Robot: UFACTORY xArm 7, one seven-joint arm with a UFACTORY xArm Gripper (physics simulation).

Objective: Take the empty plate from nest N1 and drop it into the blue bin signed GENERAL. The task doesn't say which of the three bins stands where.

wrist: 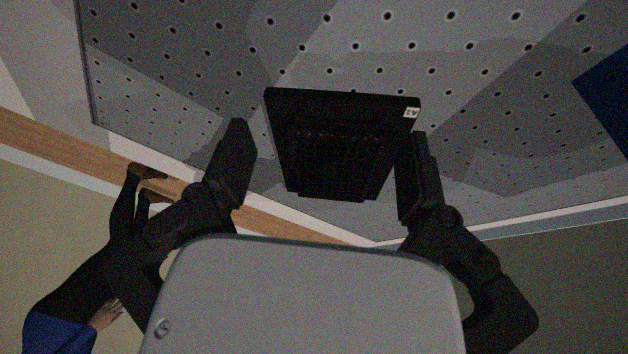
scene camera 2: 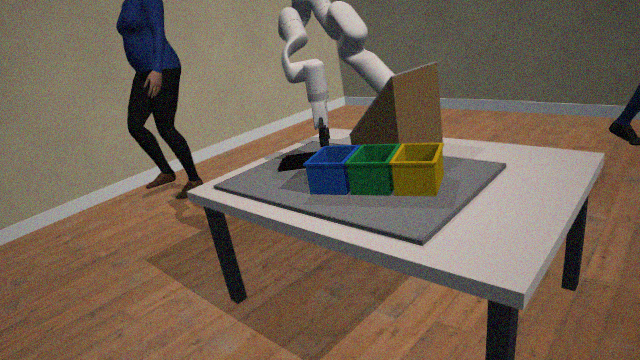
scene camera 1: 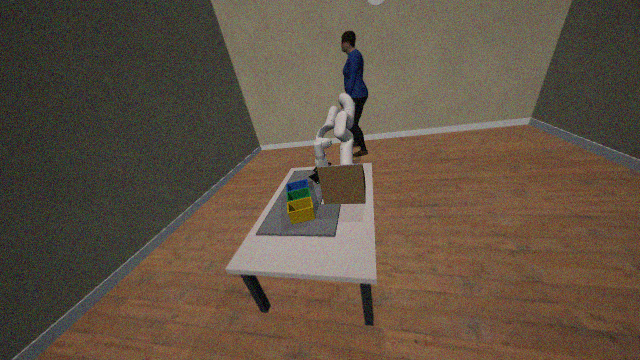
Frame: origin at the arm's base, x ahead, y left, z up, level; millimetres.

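Seen in the pictures: gripper, between the fingertips: [wrist: 325, 140] [scene camera 2: 325, 142]; arm's base, origin of its link: [scene camera 1: 346, 171].
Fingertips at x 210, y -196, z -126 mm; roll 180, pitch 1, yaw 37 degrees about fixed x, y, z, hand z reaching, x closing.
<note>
Offsets run from my fingertips to a thing's top centre. "spot": to the spot under its first point. Level surfaces: height alone.
A flat black plate @(40 mm down, 65 mm ahead, 74 mm right) [scene camera 1: 314, 176] [scene camera 2: 294, 161] [wrist: 337, 145] lies on the grey perforated mat @(66 mm down) [scene camera 1: 270, 227] [scene camera 2: 425, 227] [wrist: 410, 30]. A small white label reading A1 is at its corner in the wrist view. A nest mark N1 cannot be read. My gripper [scene camera 2: 324, 139] [wrist: 325, 140] is open and empty, above the plate. In the wrist view the plate appears between the fingers, nearer the right one. The blue bin [scene camera 1: 298, 185] [scene camera 2: 328, 178] stands beside the plate, at one end of the row; its dark blue side @(spot: 38 mm down, 122 mm ahead, 114 mm left) [wrist: 607, 100] shows at the wrist view's right edge. No GENERAL sign is readable.
The green bin @(34 mm up, 143 mm ahead, 311 mm left) [scene camera 1: 299, 194] [scene camera 2: 372, 179] and yellow bin @(spot: 4 mm down, 87 mm ahead, 492 mm left) [scene camera 1: 301, 214] [scene camera 2: 416, 180] stand in line with the blue one. An upright brown panel [scene camera 1: 342, 185] [scene camera 2: 419, 107] stands near the arm's base. A person [scene camera 1: 355, 75] [scene camera 2: 150, 60] stands behind the table.
</note>
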